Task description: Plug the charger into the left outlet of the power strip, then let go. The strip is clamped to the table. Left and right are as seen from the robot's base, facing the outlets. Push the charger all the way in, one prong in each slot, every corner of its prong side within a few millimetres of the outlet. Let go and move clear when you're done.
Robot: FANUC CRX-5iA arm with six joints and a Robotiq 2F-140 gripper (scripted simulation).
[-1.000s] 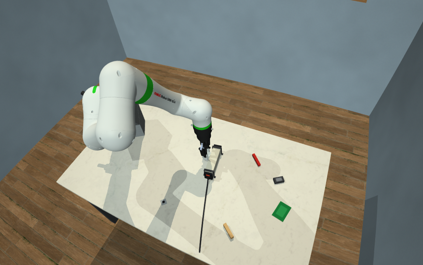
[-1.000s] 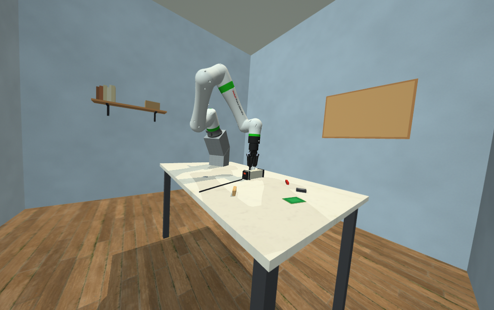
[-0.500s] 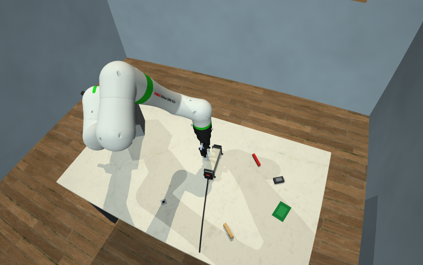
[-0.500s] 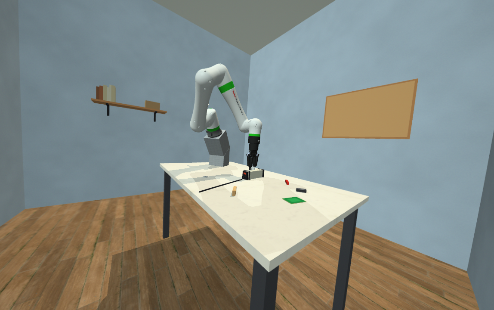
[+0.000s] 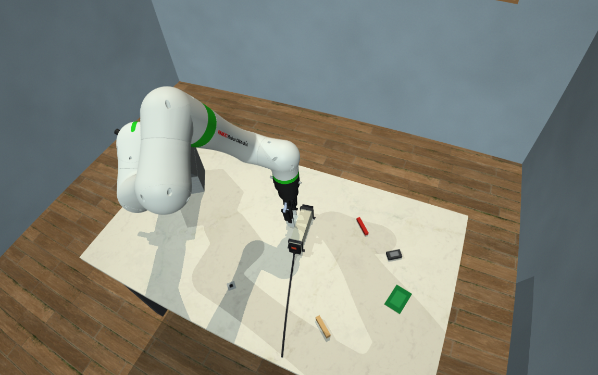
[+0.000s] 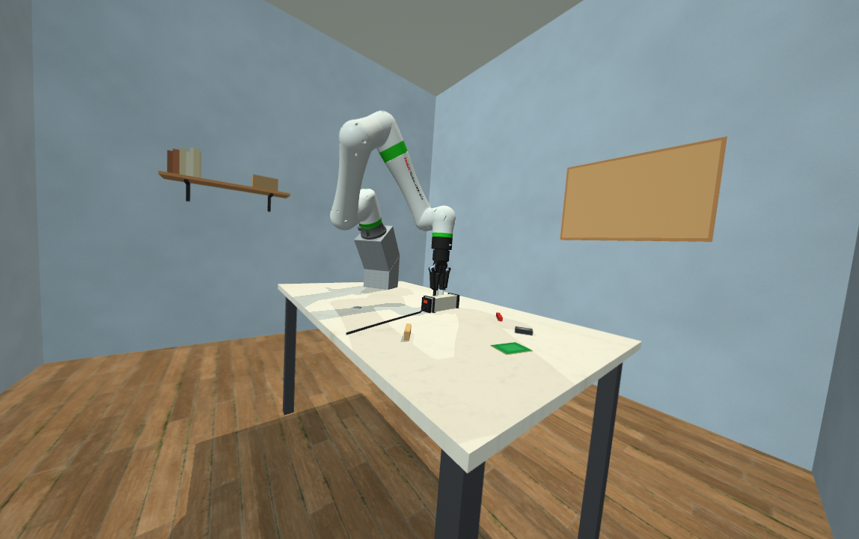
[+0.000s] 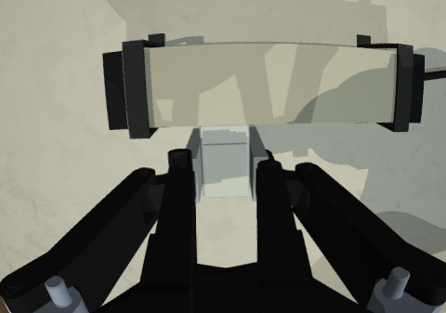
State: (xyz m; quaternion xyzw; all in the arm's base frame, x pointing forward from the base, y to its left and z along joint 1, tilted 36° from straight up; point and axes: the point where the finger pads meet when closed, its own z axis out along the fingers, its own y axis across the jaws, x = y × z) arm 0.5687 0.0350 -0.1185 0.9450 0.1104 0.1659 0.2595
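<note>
Now: hand 10 mm short of the white charger and 10 mm above it. The rest, counted from my hand: grey square tile: 100 mm behind, 340 mm to the right, 40 mm below.
</note>
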